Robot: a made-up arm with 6 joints.
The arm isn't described. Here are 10 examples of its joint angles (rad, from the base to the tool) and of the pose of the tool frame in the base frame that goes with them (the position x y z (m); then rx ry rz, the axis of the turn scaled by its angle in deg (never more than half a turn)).
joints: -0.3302 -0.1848 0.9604 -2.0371 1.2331 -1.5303
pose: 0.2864 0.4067 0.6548 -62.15 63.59 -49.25
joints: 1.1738 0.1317 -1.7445 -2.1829 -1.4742 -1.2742
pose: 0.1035 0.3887 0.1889 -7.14 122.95 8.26
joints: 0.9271 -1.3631 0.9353 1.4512 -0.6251 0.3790
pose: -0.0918 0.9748 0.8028 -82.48 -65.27 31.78
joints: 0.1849 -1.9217 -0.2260 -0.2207 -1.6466 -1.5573
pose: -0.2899 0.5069 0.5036 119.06 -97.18 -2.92
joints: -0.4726 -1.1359 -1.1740 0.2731 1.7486 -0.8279
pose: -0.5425 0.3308 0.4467 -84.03 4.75 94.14
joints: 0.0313 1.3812 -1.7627 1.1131 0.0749 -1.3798
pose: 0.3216 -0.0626 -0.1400 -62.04 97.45 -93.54
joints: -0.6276 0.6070 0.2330 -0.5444 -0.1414 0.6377
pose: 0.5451 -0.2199 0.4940 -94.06 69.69 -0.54
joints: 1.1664 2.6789 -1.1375 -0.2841 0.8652 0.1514
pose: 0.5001 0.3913 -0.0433 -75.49 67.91 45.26
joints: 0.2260 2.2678 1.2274 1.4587 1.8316 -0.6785
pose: 0.0207 0.4982 1.2557 11.42 -48.24 -64.19
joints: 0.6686 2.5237 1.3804 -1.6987 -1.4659 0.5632
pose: 0.0140 -0.0809 0.2422 -4.62 107.74 -35.66
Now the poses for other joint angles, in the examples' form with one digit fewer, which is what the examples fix.
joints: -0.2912 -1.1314 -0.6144 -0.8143 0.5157 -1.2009
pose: -0.078 -0.175 0.680 40.0 -46.2 138.0
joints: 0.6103 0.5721 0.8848 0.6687 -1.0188 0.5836
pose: 0.378 0.094 1.212 45.7 -57.2 58.3
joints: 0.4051 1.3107 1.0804 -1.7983 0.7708 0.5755
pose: -0.122 0.294 0.131 123.5 -67.9 -87.1
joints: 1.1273 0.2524 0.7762 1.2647 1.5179 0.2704
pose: 0.050 0.848 0.982 -60.4 -66.4 -147.9
